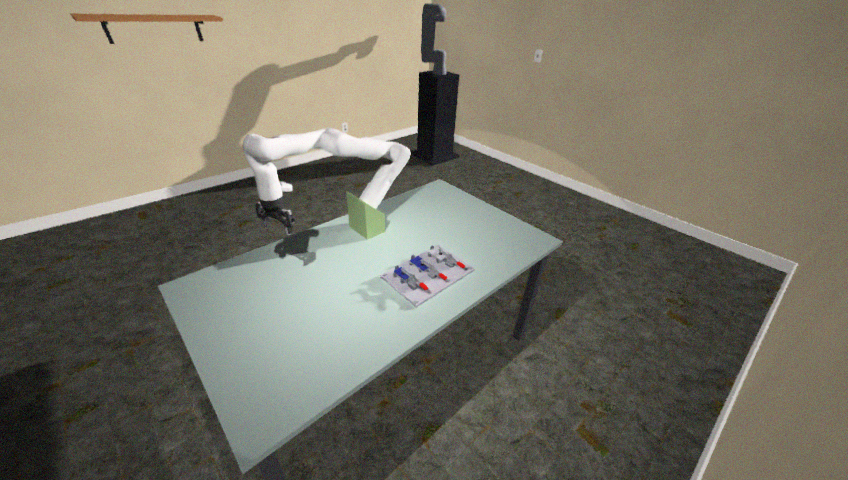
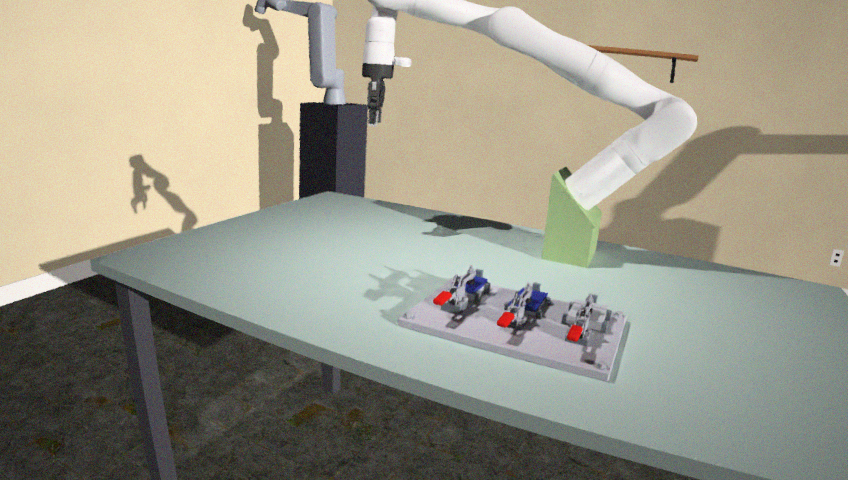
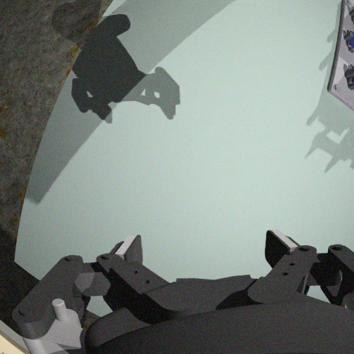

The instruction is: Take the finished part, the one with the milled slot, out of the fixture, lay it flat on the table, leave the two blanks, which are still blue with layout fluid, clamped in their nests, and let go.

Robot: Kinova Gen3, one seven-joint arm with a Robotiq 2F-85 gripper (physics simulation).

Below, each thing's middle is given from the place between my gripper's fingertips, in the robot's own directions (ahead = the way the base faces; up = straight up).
I see my gripper 270 mm short of the fixture plate (image 2: 542, 341), 500 mm to the right of it and 280 mm above it.
